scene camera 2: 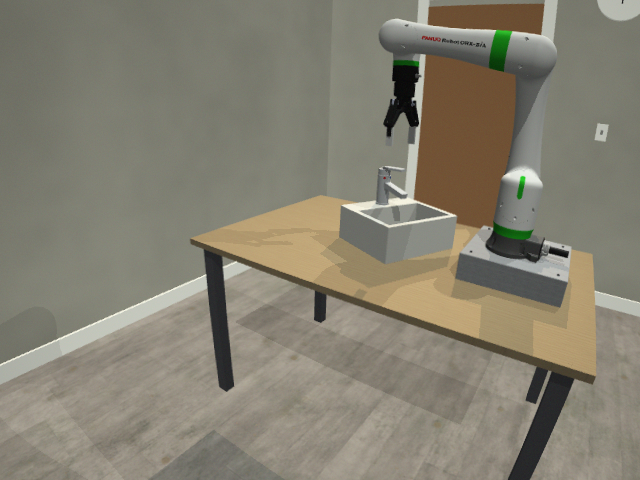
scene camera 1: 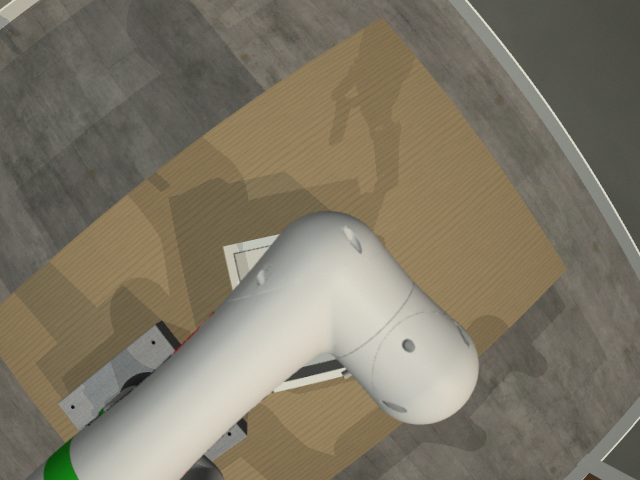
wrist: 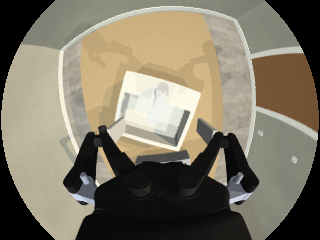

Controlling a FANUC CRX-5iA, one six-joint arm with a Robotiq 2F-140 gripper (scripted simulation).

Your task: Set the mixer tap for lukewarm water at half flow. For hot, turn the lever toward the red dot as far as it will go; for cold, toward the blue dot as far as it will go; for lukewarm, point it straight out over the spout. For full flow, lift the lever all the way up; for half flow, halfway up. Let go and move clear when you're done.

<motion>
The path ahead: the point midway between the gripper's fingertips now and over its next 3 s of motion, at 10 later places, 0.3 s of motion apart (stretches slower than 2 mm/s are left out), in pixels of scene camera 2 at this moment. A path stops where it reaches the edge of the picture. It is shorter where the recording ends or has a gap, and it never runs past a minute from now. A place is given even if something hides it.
My gripper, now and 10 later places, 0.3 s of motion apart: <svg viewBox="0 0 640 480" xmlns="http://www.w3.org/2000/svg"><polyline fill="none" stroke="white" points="400,144 400,149 400,151 400,150 400,151 400,153 399,156 399,159 399,162 399,164 399,165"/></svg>
</motion>
